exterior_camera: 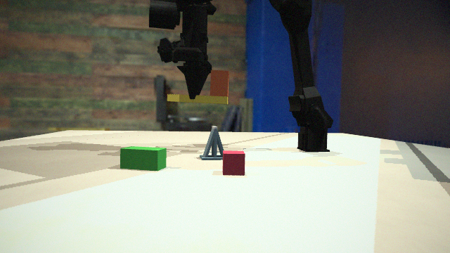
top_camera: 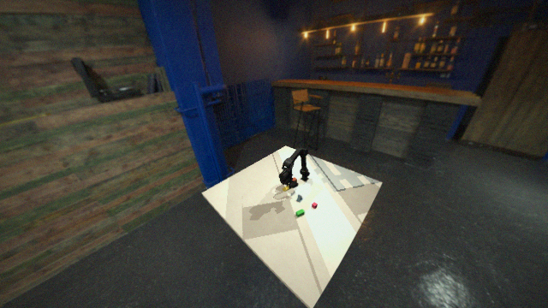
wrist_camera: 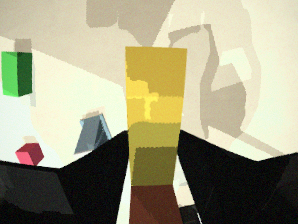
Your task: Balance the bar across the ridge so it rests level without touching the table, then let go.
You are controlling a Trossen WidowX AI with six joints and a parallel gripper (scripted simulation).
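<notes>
Now: gripper tip 90 mm short of the green block, 190 mm to the right of it and 110 mm above it. The rest, counted from my gripper tip: dark red cube: 60 mm behind, 240 mm to the left, 110 mm below.
</notes>
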